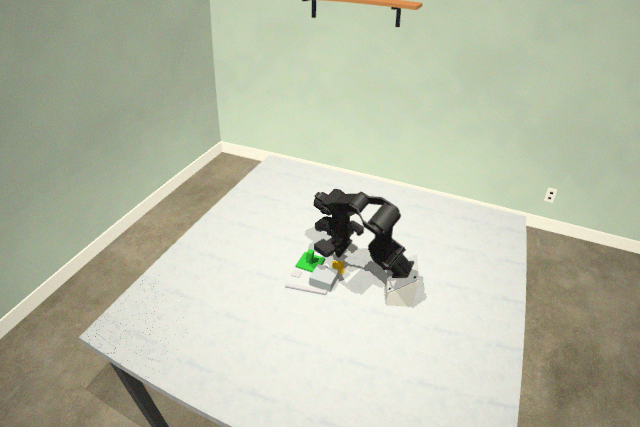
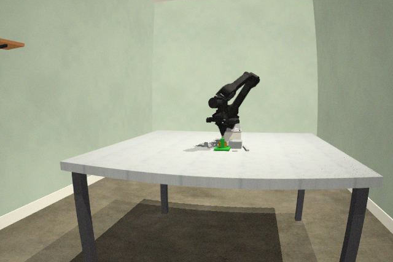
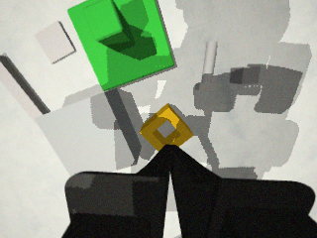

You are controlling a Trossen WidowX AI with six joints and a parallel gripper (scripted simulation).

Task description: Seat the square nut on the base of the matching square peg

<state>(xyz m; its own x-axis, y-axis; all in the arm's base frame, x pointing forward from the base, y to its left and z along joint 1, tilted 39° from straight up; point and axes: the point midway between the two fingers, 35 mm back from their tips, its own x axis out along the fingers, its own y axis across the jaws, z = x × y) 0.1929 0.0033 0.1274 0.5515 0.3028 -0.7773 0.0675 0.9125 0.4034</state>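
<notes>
The grey block is 80 mm to the left of my hand and 80 mm below it. Round my hand: white strip (150 mm to the left, 90 mm below, 20 mm ahead); then small grey cube (80 mm to the right, 80 mm below, 50 mm ahead); then small white tile (110 mm to the left, 90 mm below, 90 mm ahead).
</notes>
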